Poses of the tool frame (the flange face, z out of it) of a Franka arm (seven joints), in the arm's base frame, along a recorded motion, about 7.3 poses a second.
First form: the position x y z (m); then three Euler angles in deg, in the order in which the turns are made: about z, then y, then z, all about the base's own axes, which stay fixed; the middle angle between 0 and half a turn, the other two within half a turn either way.
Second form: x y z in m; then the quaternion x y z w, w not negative. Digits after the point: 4 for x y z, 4 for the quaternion.
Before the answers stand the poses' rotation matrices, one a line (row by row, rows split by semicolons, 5 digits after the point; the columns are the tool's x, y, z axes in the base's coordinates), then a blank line. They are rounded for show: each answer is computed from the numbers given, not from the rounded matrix.
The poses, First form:
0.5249 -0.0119 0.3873 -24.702 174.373 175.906
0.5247 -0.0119 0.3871 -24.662 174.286 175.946
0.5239 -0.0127 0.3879 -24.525 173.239 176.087
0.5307 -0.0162 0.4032 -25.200 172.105 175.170
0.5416 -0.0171 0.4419 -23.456 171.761 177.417
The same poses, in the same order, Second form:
0.93164 0.34996 -0.09780; 0.35228 -0.93587 0.00700; -0.08908 -0.04098 -0.99518
0.93151 0.34990 -0.09931; 0.35229 -0.93586 0.00704; -0.09048 -0.04154 -0.99503
0.92967 0.34916 -0.11745; 0.35247 -0.93579 0.00803; -0.10711 -0.04887 -0.99305
0.92892 0.34406 -0.13687; 0.34880 -0.93712 0.01157; -0.12429 -0.05848 -0.99052
0.92491 0.35219 -0.14316; 0.35672 -0.93419 0.00646; -0.13146 -0.05704 -0.98968

0.5249 -0.0119 0.3873 -0.9827 -0.1787 0.0475 0.0122
0.5247 -0.0119 0.3871 -0.9826 -0.1786 0.0483 0.0124
0.5239 -0.0127 0.3879 -0.9822 -0.1786 0.0572 0.0145
0.5307 -0.0162 0.4032 -0.9819 -0.1764 0.0665 0.0178
0.5416 -0.0171 0.4419 -0.9809 -0.1807 0.0700 0.0162

